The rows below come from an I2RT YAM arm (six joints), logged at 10 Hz.
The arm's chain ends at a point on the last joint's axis. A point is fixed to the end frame.
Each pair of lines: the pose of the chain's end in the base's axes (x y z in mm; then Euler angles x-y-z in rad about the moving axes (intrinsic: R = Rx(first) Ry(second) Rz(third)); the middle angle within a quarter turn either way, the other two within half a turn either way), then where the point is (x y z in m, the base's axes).
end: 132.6 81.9 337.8 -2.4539 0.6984 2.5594
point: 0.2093 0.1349 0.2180
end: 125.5 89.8 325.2 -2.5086 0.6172 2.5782
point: 0.1912 0.1402 0.1979
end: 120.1 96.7 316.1 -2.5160 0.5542 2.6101
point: 0.1764 0.1493 0.1853
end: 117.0 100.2 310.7 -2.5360 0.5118 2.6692
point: 0.1657 0.1533 0.1771
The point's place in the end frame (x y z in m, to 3 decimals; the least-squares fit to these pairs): 0.038 -0.017 0.146
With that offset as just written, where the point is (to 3 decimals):
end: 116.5 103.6 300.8 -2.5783 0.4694 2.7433
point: 0.157 0.154 0.164
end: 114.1 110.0 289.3 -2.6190 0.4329 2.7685
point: 0.149 0.157 0.149
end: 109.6 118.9 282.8 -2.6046 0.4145 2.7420
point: 0.142 0.167 0.143
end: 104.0 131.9 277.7 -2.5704 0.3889 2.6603
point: 0.135 0.183 0.138
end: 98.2 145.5 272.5 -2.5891 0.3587 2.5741
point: 0.128 0.192 0.131
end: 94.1 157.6 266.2 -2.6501 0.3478 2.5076
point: 0.125 0.194 0.122
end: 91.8 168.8 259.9 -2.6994 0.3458 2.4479
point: 0.124 0.196 0.114
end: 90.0 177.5 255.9 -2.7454 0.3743 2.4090
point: 0.128 0.197 0.110
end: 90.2 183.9 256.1 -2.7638 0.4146 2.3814
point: 0.135 0.200 0.112
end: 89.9 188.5 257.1 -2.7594 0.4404 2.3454
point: 0.139 0.204 0.114
